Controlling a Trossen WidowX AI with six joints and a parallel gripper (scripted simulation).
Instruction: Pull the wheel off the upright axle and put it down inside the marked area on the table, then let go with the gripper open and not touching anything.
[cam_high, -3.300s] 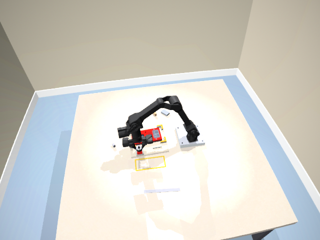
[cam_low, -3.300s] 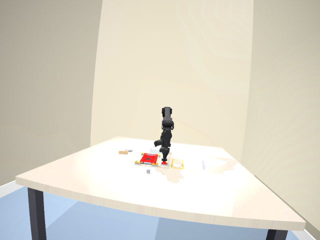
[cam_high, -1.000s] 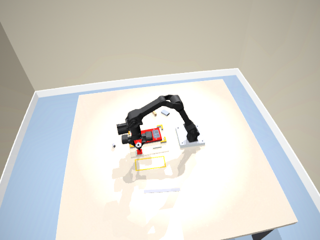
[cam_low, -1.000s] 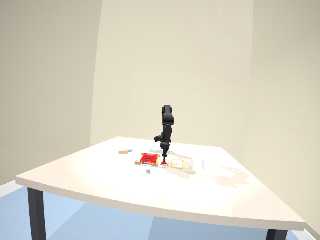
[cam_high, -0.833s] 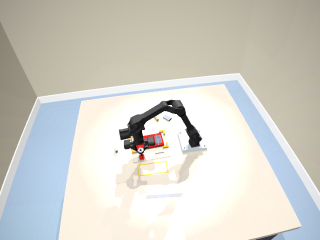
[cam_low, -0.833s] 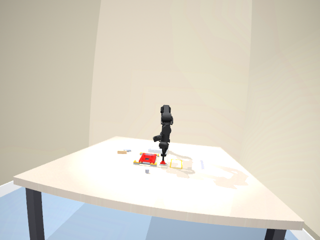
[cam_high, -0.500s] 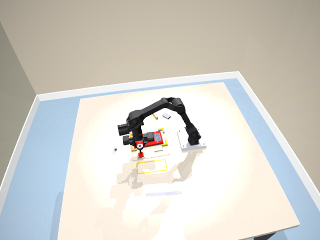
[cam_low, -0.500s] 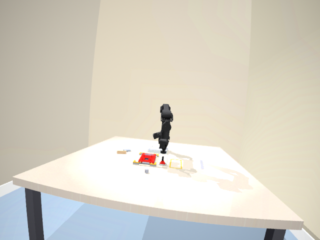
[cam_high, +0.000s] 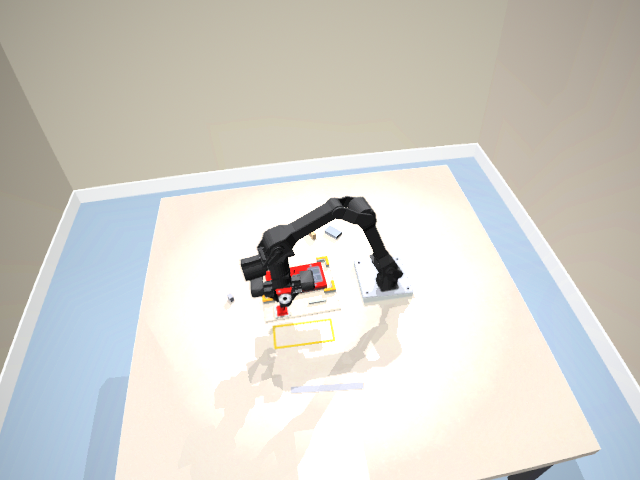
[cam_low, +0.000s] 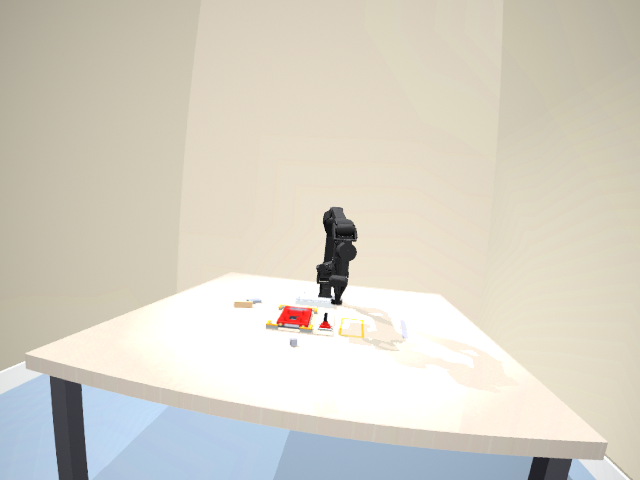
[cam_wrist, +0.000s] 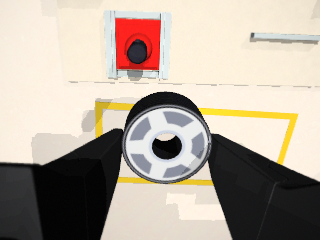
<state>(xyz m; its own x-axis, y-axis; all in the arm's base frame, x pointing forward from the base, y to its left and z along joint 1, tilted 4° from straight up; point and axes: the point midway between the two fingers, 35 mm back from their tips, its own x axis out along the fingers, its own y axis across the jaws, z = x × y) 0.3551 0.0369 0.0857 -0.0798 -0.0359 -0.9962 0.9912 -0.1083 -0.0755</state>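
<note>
My gripper tip is now 10 mm short of the upright axle, 40 mm to the left of it and 70 mm above it. Also, from my gripper tip: tan block 160 mm behind, 370 mm to the right, 90 mm below; small grey cube 170 mm ahead, 130 mm to the right, 90 mm below; wheel right at my gripper tip.
</note>
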